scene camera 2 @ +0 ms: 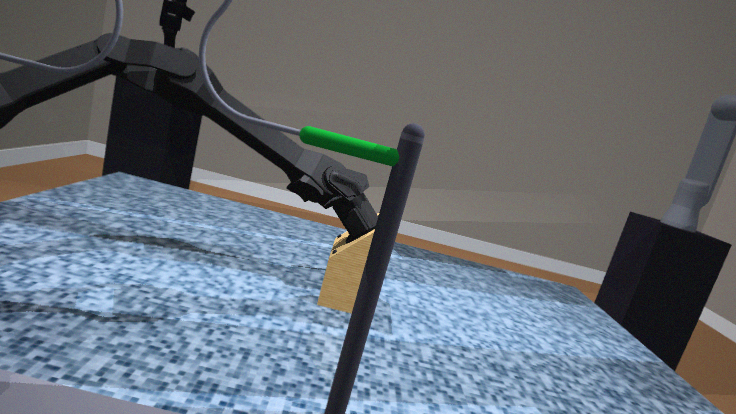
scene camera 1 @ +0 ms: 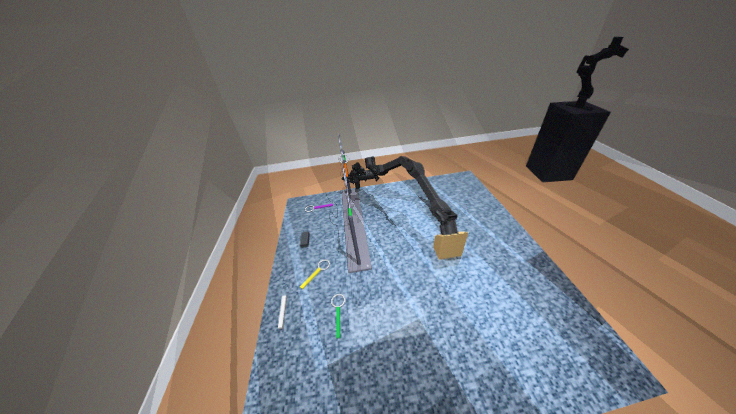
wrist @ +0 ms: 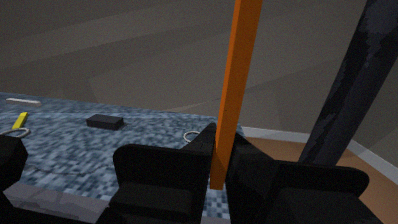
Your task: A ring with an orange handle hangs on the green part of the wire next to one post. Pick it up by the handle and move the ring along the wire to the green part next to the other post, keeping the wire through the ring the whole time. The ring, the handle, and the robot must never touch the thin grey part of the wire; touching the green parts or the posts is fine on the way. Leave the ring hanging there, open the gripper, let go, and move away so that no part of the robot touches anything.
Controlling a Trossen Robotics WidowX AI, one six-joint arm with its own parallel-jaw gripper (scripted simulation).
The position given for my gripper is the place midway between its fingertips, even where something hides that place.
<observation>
I see my gripper (wrist: 217, 128) and a wire stand (scene camera 2: 404, 159).
</observation>
